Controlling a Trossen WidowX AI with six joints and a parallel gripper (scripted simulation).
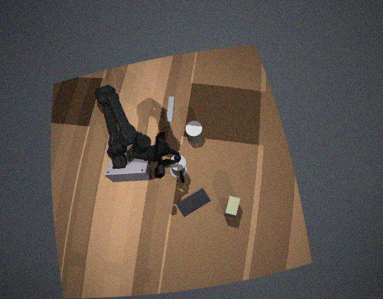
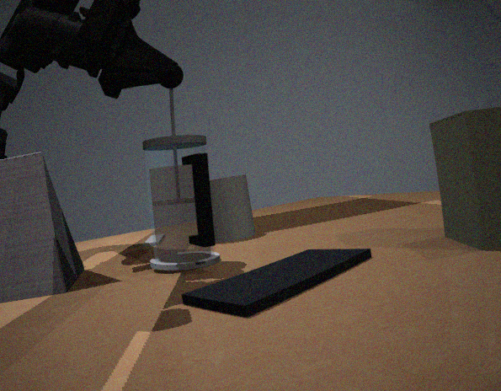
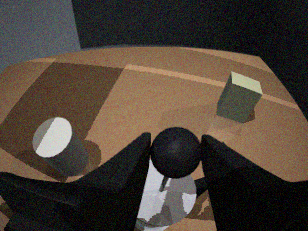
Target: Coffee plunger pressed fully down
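Right now my gripper tip is 11 cm above the coffee press, 1 cm to the left of it and 1 cm past it. The rest, counted from my gripper tip: thin grey strip (34 cm to the left, 22 cm below, 5 cm behind); white cylinder (18 cm to the left, 17 cm below, 7 cm ahead).
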